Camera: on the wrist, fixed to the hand. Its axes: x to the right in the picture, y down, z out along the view.
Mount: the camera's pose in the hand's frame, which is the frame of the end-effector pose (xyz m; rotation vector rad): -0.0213 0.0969 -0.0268 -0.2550 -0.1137 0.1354
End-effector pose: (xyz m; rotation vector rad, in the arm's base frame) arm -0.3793 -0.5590 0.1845 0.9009 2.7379 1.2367
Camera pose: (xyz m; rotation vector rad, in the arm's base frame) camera -0.3193 -0.5374 0.2651 1.1025 2.3973 1.4644
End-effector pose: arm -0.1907 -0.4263 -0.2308 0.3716 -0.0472 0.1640
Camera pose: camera -0.2276 -0.3307 -0.2227 0.1226 -0.2038 0.2675
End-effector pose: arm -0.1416 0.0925 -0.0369 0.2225 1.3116 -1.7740
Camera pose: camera -0.0672 0.1225 -0.1012 0.0651 1.3911 -1.4688
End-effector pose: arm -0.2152 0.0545 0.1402 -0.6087 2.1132 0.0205
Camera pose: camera -0.2676 0.1421 0.1523 -0.5970 2.0526 0.3966
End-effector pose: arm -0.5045 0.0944 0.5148 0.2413 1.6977 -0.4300
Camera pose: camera -0.4867 0.1951 0.5250 0.1410 1.5949 -0.1222
